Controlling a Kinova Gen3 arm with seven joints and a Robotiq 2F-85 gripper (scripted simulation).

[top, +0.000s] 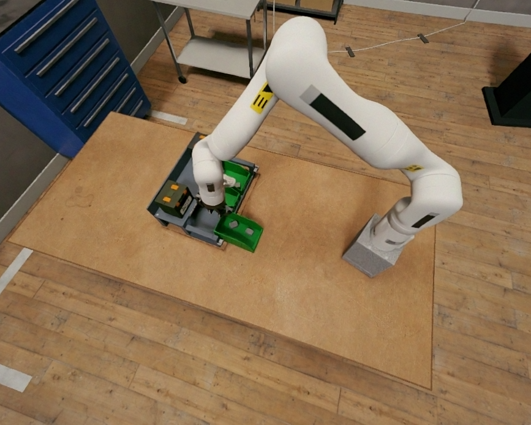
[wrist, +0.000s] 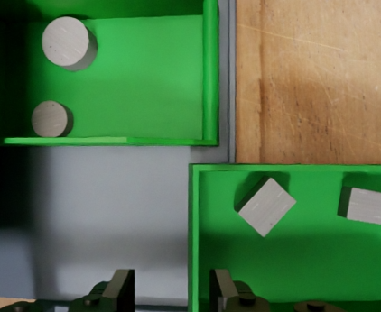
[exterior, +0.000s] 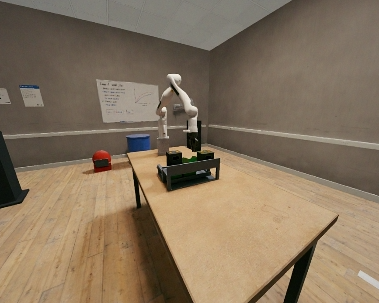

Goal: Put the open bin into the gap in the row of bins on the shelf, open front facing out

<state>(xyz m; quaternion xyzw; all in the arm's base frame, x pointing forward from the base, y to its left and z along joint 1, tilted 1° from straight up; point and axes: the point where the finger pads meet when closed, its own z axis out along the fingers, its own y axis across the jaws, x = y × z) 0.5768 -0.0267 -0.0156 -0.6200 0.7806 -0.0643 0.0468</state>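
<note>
The grey part lies 140 mm below my hand, 40 mm behind it and 10 mm to the right of it. Round my hand: grey shelf (130 mm to the right, 100 mm below, 80 mm ahead).
</note>
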